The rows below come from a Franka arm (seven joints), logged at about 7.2 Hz.
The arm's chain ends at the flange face. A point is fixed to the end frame.
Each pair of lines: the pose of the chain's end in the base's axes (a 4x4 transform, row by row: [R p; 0 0 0 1], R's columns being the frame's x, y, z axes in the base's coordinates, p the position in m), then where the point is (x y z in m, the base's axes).
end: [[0.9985, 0.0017, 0.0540, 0.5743], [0.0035, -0.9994, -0.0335, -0.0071], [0.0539, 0.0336, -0.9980, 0.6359], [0, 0, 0, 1]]
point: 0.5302 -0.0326 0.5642
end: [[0.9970, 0.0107, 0.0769, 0.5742], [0.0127, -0.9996, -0.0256, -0.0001], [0.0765, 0.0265, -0.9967, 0.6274], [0, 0, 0, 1]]
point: 0.5320 -0.0255 0.5546
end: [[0.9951, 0.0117, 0.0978, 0.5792], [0.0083, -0.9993, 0.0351, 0.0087], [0.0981, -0.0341, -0.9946, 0.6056], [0, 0, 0, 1]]
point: 0.5386 -0.0122 0.5305
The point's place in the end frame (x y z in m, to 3 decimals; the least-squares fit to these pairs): -0.048 0.023 0.070
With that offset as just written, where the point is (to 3 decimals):
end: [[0.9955, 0.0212, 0.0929, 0.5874], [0.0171, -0.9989, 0.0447, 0.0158], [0.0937, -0.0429, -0.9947, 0.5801], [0, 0, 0, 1]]
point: 0.547 -0.005 0.505
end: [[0.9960, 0.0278, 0.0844, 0.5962], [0.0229, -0.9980, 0.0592, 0.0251], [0.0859, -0.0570, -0.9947, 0.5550], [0, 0, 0, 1]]
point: 0.555 0.005 0.480
